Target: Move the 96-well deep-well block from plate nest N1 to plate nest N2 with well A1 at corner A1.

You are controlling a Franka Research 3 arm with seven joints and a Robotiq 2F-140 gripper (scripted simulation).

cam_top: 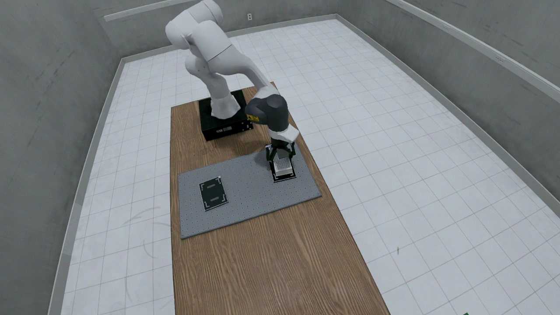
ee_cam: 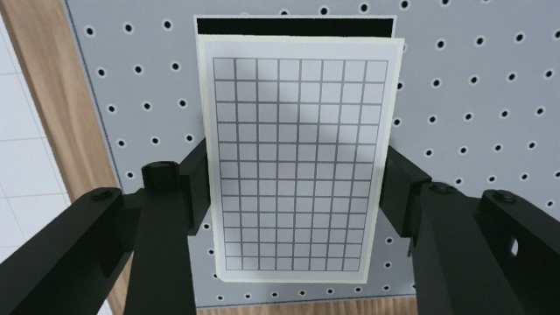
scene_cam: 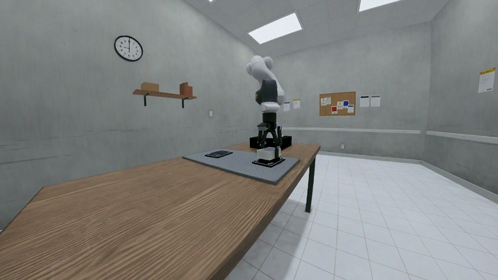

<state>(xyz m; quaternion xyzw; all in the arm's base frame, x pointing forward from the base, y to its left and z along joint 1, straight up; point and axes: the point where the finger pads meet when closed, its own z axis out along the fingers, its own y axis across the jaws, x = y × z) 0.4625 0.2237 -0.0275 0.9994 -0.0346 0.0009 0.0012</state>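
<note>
Now: the plate nest N1 5 cm below my hand. From my hand the other things lie so: white 96-well deep-well block (1 cm below); A1 mark (4 cm behind, 33 cm to the right, 5 cm below); plate nest N2 (4 cm ahead, 38 cm to the right, 5 cm below).
</note>
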